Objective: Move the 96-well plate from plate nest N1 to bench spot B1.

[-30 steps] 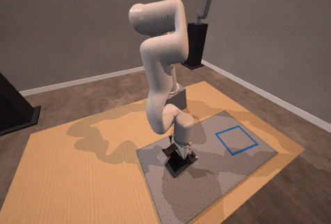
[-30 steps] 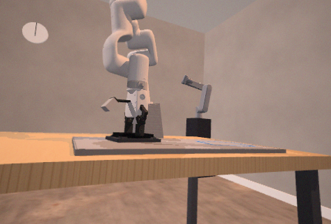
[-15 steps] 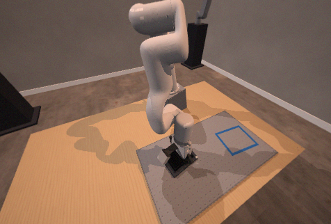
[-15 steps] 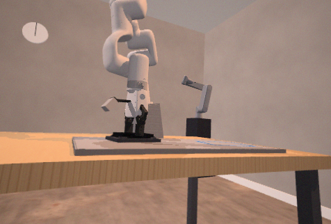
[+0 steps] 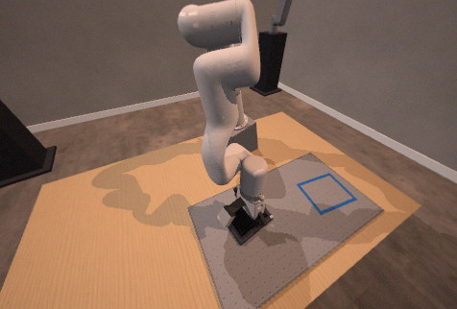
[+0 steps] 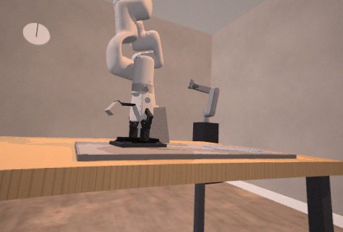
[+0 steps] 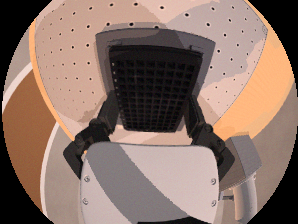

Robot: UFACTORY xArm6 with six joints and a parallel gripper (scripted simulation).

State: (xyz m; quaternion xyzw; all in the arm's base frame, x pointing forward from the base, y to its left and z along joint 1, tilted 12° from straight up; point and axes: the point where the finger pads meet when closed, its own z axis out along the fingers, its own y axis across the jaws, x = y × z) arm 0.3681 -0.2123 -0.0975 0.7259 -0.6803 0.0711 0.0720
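Now: hand 20 mm above the dark plate nest N1. Round my hand: black 96-well plate 10 mm below.
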